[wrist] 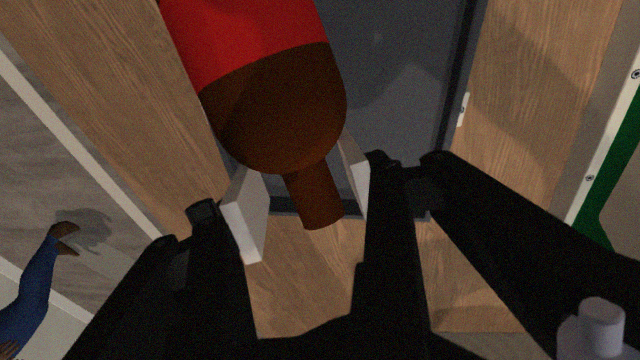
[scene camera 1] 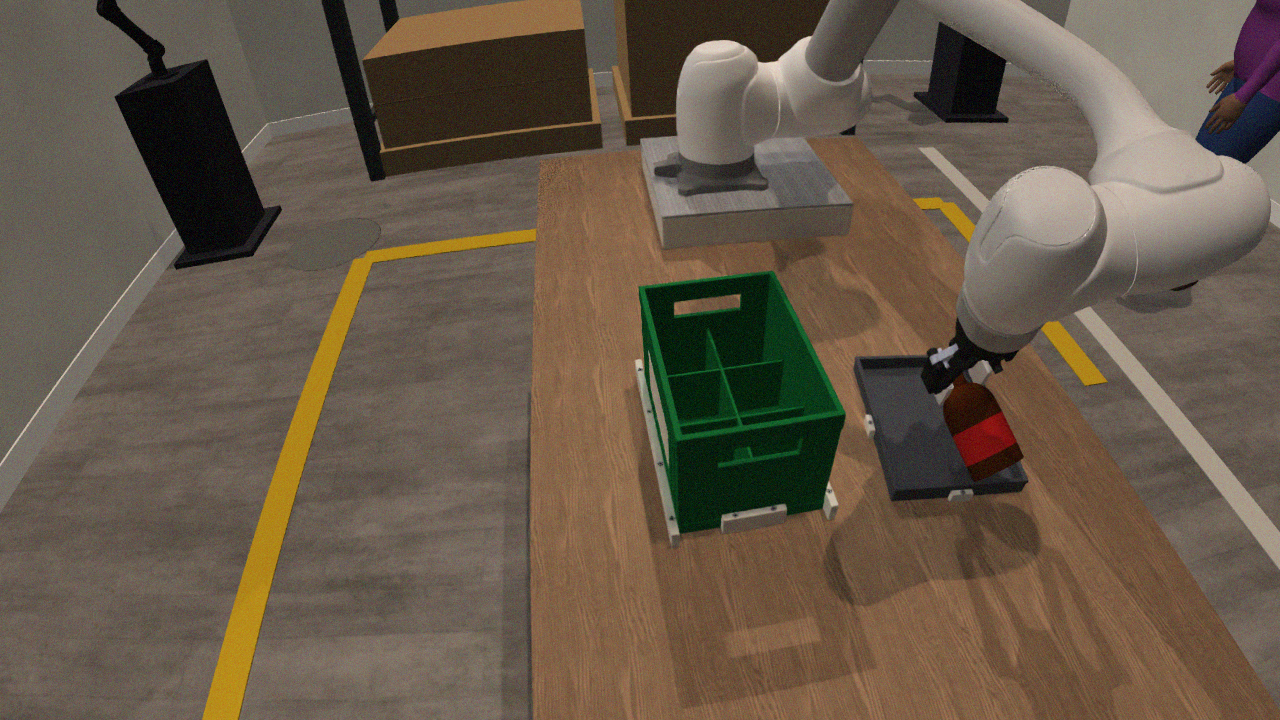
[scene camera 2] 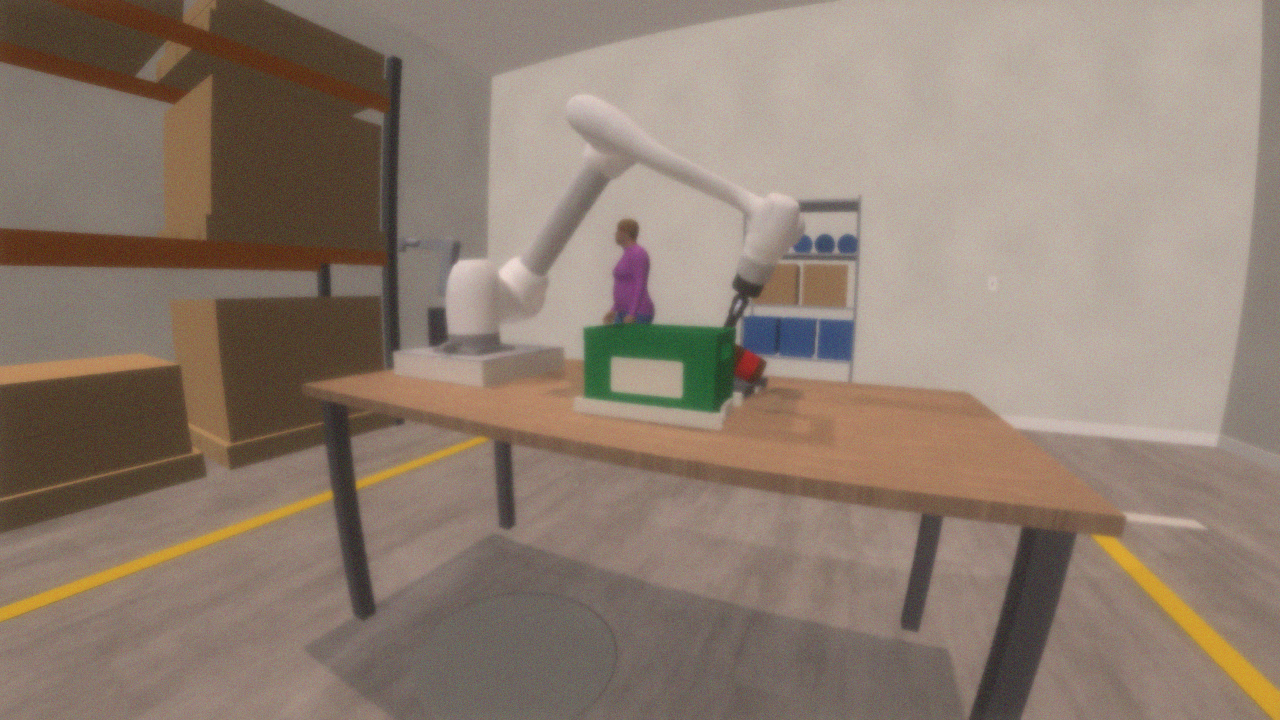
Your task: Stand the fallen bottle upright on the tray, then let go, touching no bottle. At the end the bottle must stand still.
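Pixels of known places: gripper, fingertip midpoint: [wrist: 300,165] [scene camera 1: 956,387]; arm's base at its link origin: [scene camera 1: 716,173] [scene camera 2: 474,351].
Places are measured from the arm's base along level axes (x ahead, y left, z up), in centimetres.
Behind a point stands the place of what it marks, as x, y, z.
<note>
The brown bottle with a red label [scene camera 1: 982,434] @[77.7, 19.3, 1.9] [scene camera 2: 748,364] @[77.7, 17.9, -0.2] [wrist: 270,105] @[74.7, 19.4, 4.0] is tilted, its neck end raised toward my gripper and its base low over the tray's near right part. Whether the base touches the tray is not clear. My gripper [scene camera 1: 959,380] @[68.6, 19.9, 1.3] [wrist: 300,165] @[68.6, 19.9, 1.3] is shut on the bottle's neck and shoulder end; in the wrist view the two light pads stand on either side of it, partly hidden by the shoulder. The dark grey tray [scene camera 1: 908,438] @[69.7, 14.2, -6.6] [wrist: 400,85] @[68.6, 13.5, -6.6] lies below on the table. In scene camera 2 the green crate hides part of the tray and bottle.
The green divided crate [scene camera 1: 760,492] @[78.8, -9.9, -1.3] [scene camera 2: 657,333] @[67.8, -20.3, 9.8] stands left of the tray in scene camera 1, held by white brackets. The arm's grey base block [scene camera 1: 756,223] @[16.3, 4.7, -3.1] [scene camera 2: 478,367] @[15.0, -13.5, -1.9] is at the table's far end. A person in purple [scene camera 2: 631,273] stands behind the table.
</note>
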